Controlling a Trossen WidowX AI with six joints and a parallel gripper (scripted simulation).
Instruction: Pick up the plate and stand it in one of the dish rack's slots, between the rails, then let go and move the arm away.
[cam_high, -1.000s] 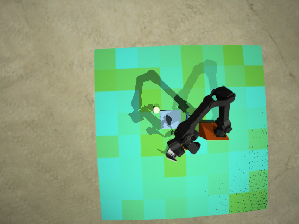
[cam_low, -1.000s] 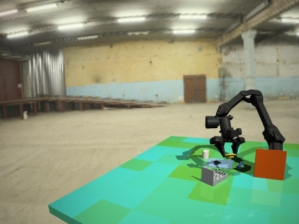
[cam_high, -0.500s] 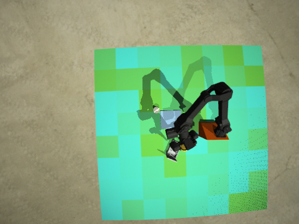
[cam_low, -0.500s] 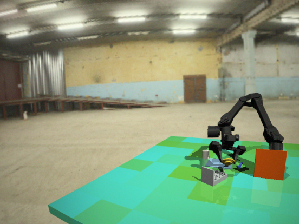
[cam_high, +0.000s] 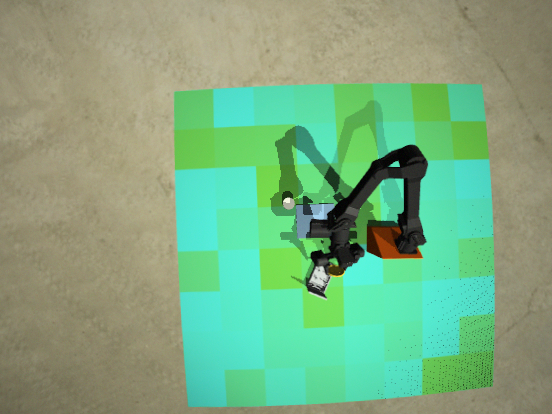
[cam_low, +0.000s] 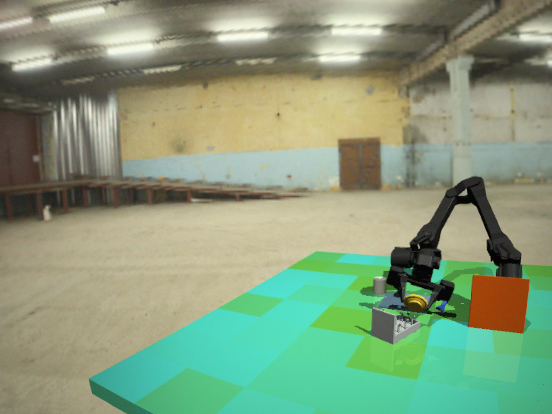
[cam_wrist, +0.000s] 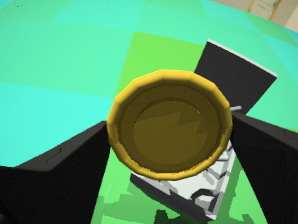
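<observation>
Now: the grey dish rack 40 mm ahead of my gripper tip, 30 mm to the left of it and 50 mm below it. Also, from my gripper tip: light blue mat: 60 mm ahead, 190 mm to the right, 70 mm below; then yellow plate: 10 mm to the right; then dark blue spoon: 50 mm behind, 190 mm to the right, 70 mm below.
</observation>
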